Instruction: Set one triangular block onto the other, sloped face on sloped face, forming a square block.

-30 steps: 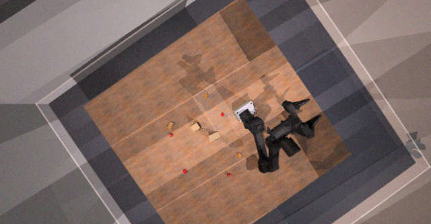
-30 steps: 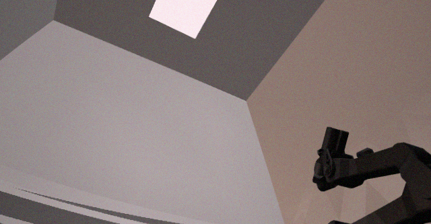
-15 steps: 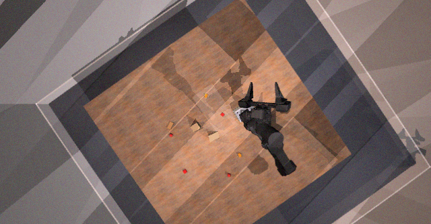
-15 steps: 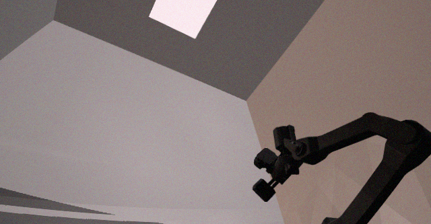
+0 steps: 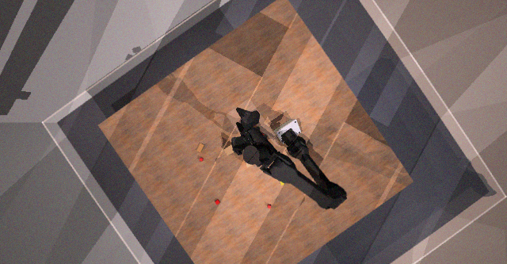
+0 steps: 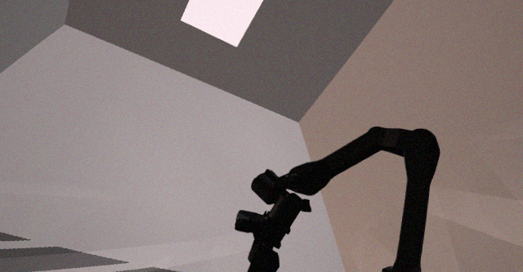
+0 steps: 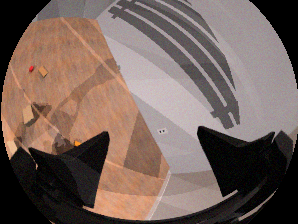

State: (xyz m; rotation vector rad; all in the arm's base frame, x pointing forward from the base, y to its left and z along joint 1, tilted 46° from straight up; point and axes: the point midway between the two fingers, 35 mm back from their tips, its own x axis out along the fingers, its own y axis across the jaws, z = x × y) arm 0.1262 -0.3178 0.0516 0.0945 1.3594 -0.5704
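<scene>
Right now my gripper tip is 150 mm short of the tan triangular block, 110 mm to the right of it and 320 mm above it.
</scene>
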